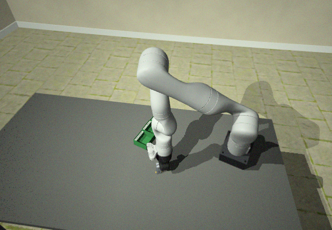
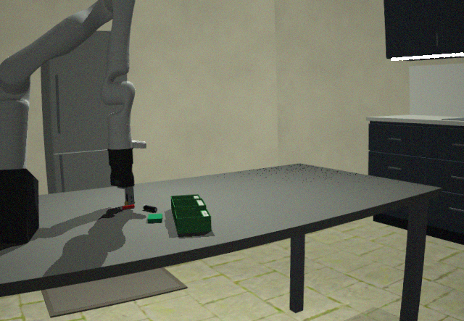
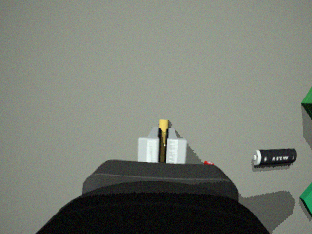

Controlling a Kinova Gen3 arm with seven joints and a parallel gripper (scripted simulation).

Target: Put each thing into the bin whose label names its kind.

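The brass bolt is 1 cm behind my hand and 1 cm below it. Also, from my hand: red cylinder (2 cm behind, 5 cm to the right, 1 cm below); green block (1 cm ahead, 21 cm to the right, 1 cm below); black battery (3 cm ahead, 11 cm to the right, 1 cm below).
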